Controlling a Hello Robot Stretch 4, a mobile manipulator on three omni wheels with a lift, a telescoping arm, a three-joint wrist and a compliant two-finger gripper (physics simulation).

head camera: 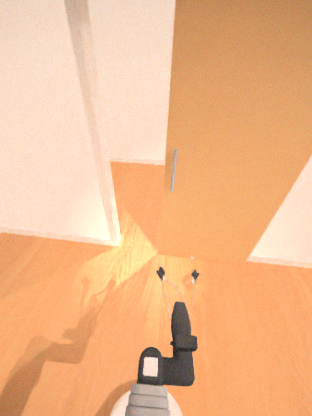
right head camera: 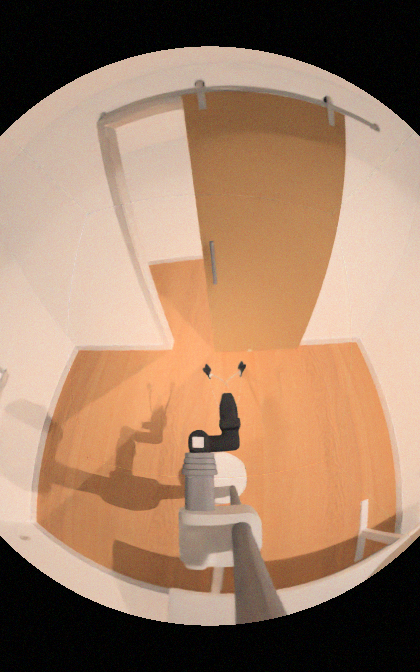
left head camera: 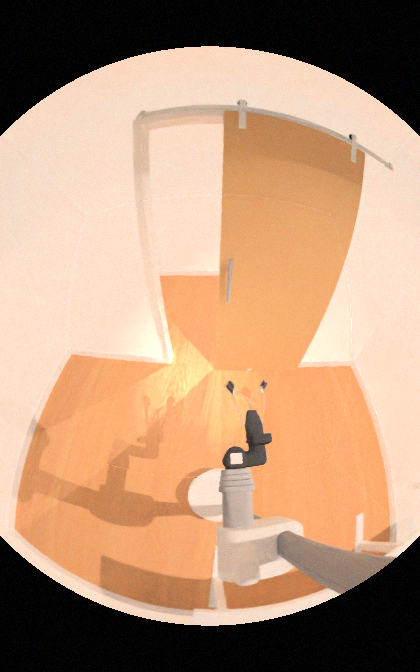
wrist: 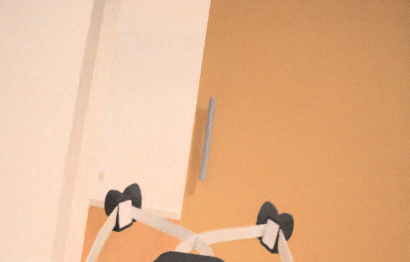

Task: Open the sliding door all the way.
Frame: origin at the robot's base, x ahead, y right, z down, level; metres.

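Seen in the pictures: gripper, fingertip midpoint: (head camera: pixel 177 268) (right head camera: pixel 223 362) (left head camera: pixel 245 380) (wrist: pixel 199 208); robot's base at its link origin: (right head camera: pixel 218 476) (left head camera: pixel 217 493).
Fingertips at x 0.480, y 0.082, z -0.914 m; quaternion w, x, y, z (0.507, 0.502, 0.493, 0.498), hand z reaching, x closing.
Note:
Offsets run from my fingertips to a thing's top centre. "spot": to the spot under its first point.
The orange-brown sliding door (head camera: pixel 235 120) (left head camera: pixel 285 225) (right head camera: pixel 270 200) (wrist: pixel 320 115) hangs from a rail and stands partly open, with a gap at its left. Its grey vertical bar handle @(spot: dx +0.665, dy -0.010, dz -0.103 m) (head camera: pixel 174 170) (left head camera: pixel 230 280) (right head camera: pixel 213 262) (wrist: pixel 207 140) is near the door's left edge. My gripper (head camera: pixel 178 274) (left head camera: pixel 247 385) (right head camera: pixel 224 369) (wrist: pixel 199 208) is open, with nothing between its fingertips. It is in front of the door and apart from it. In the wrist view the handle shows above the fingertips, between them from side to side.
The grey rail @(spot: dx +0.725, dy +0.427, dz -1.236 m) (left head camera: pixel 310 123) (right head camera: pixel 280 93) runs above the door and past its right edge. A pale door frame post (head camera: pixel 95 120) (left head camera: pixel 145 210) (right head camera: pixel 122 210) stands left of the gap. White walls stand on both sides. A white-legged piece (left head camera: pixel 359 532) (right head camera: pixel 364 515) is at the lower right.

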